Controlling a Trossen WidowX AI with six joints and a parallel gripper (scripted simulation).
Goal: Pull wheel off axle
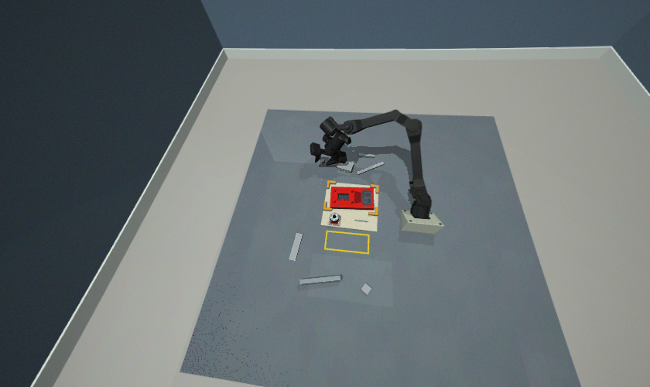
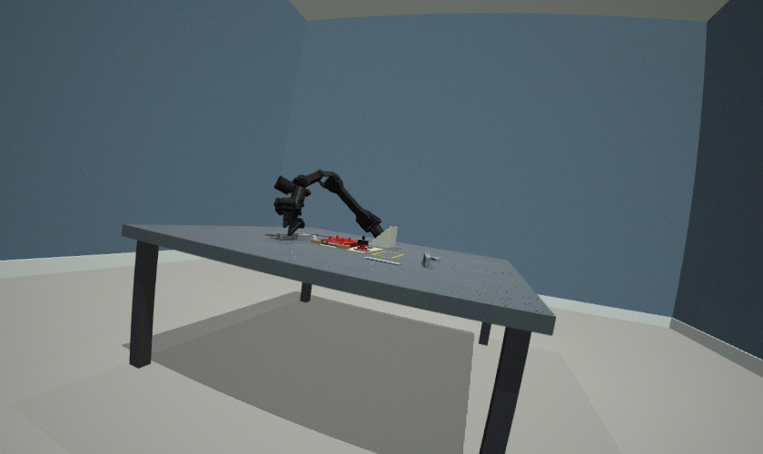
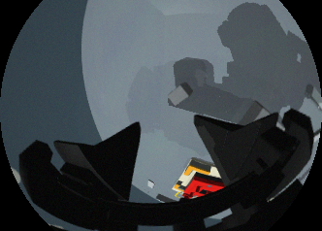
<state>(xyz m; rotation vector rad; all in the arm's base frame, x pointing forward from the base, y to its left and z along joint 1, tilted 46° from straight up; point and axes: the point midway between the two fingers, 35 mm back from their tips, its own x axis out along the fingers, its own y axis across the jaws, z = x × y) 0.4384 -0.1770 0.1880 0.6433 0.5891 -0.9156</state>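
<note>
Now: the wheel 90 mm behind my gripper tip and 290 mm to the left of it. Also, from my gripper tip: dark axle 90 mm behind, 290 mm to the left; then cream base plate 150 mm behind, 190 mm to the left, 20 mm below.
</note>
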